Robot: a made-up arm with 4 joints.
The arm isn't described. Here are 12 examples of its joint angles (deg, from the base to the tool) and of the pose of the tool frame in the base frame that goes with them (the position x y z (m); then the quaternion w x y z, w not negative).
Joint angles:
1: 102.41 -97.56 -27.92 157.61
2: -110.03 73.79 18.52 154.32
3: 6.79 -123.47 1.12 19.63
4: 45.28 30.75 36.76 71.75
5: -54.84 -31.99 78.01 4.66
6: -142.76 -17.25 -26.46 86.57
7: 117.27 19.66 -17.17 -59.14
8: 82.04 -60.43 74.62 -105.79
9: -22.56 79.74 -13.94 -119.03
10: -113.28 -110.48 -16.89 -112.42
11: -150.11 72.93 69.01 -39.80
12: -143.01 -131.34 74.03 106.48
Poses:
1: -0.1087 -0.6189 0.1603 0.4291 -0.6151 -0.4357 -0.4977
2: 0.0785 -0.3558 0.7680 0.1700 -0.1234 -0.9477 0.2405
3: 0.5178 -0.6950 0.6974 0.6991 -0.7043 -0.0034 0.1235
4: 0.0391 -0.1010 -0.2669 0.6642 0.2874 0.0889 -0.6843
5: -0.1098 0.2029 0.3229 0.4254 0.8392 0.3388 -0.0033
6: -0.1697 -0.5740 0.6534 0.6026 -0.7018 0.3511 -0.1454
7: -0.0095 0.1179 -0.3429 0.3229 0.2464 0.0693 0.9112
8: 0.6544 -0.4542 0.3731 0.6420 -0.0498 -0.7449 0.1745
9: 0.5289 0.1043 0.3339 0.2706 -0.4560 -0.3822 0.7568
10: 0.0326 -0.7173 -0.0387 0.2717 -0.2686 0.6360 0.6705
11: 0.2029 0.1580 -0.0231 0.4507 0.8156 0.0099 -0.3628
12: -0.3689 -0.5962 -0.0442 0.6591 -0.2525 -0.2486 -0.6634
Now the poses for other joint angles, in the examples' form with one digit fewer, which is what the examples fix.
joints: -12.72 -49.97 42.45 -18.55
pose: 0.213 0.093 0.768 0.052 -0.840 -0.474 0.258
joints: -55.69 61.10 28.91 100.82
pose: 0.626 -0.394 0.234 0.642 0.395 -0.651 -0.091
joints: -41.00 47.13 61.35 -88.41
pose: 0.086 0.183 0.569 0.035 -0.159 -0.635 0.755
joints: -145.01 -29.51 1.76 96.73
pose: -0.315 -0.449 0.631 0.538 -0.691 0.357 -0.326
